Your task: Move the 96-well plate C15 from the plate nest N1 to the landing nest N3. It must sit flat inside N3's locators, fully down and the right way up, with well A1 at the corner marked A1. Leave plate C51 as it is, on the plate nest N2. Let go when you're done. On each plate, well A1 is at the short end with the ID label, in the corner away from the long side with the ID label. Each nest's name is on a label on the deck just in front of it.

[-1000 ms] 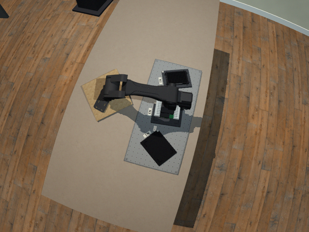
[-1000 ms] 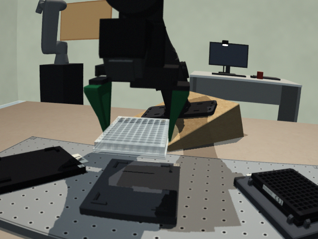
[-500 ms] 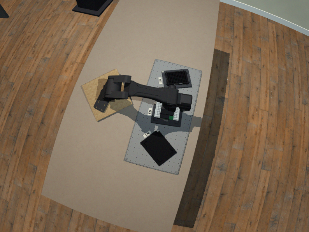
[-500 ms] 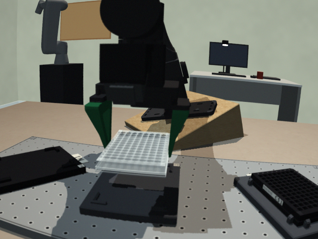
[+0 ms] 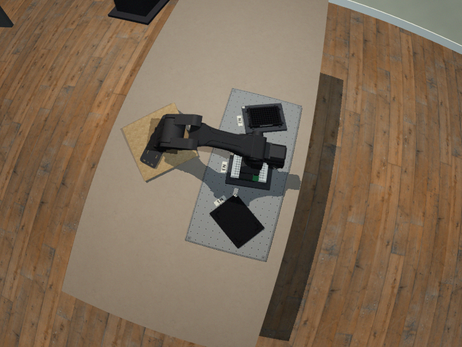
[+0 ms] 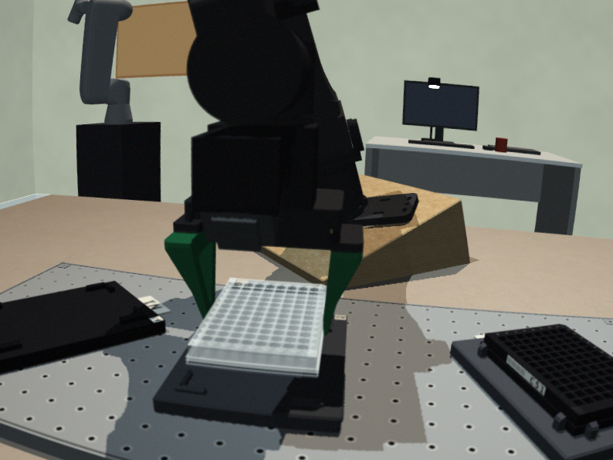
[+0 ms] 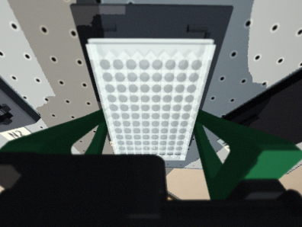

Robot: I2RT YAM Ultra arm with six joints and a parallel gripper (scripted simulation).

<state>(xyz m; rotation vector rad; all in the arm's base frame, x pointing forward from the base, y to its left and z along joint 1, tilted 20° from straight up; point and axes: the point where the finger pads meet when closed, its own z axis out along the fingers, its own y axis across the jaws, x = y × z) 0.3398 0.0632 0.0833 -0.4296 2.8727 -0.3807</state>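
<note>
Right now the grey landing nest N3 is 3 cm below my hand. From my hand the other things lie so: black nest N1: 19 cm to the right, 4 cm ahead, 3 cm below; black plate C51: 23 cm to the left, 3 cm behind, 2 cm below; clear 96-well plate C15: right at my hand.
</note>
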